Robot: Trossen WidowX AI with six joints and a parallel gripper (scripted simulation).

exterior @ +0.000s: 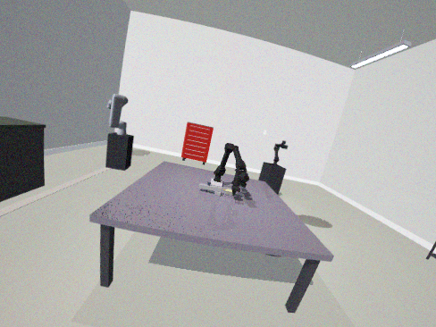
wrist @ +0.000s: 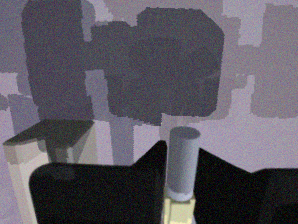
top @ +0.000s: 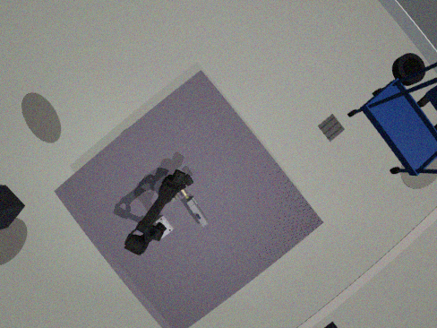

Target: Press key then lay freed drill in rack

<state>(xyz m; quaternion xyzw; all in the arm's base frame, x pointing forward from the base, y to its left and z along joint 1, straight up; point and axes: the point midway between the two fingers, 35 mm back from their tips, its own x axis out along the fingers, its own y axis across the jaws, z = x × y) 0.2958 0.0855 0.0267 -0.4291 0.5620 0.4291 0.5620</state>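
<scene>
Right now the drill is 40 mm to the right of my gripper tip, 30 mm above it and 10 mm behind it. The rest, counted from my gripper tip: grey rack: 80 mm behind, 10 mm to the right; dark blue key: 210 mm to the right, 60 mm behind, 30 mm above.
</scene>
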